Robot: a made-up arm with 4 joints.
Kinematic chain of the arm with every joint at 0, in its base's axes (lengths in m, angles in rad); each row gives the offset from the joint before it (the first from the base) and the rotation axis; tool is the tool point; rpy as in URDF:
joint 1: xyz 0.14 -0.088 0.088 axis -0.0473 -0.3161 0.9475
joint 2: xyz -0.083 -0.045 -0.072 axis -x
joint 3: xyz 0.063 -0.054 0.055 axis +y
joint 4: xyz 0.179 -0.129 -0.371 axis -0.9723 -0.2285 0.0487
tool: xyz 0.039 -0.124 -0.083 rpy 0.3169 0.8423 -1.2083
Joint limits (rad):
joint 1: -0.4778..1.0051
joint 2: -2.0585..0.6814
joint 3: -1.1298..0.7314
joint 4: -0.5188..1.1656
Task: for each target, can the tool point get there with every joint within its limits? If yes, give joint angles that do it. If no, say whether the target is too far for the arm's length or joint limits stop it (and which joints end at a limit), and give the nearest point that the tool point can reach.
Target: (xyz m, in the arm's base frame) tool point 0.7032 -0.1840 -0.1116
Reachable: yes | joints 0.4318 -0.4573 -0.8369 0.1786
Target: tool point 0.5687 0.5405 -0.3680
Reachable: no: too far | nearest point 0.4476 0.3271 -0.2214 | short by 0.286 m
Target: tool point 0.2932 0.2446 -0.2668
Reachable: yes | joints 0.8599 -1.5280 -0.1736 0.8596
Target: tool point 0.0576 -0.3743 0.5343
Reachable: no: joint limits stop it (at a limit: joint 1, joint 2, joint 3, joint 4) | nearest point 0.3837 -0.4194 0.2625 | short by 0.427 m
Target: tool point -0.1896 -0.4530 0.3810
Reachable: no: joint limits stop it (at a limit: joint 1, joint 2, joint 3) | nearest point -0.1226 -0.4891 -0.0192 | short by 0.407 m
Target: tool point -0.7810 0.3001 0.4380
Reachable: no: too far | nearest point -0.2742 0.1988 -0.0652 | short by 0.721 m
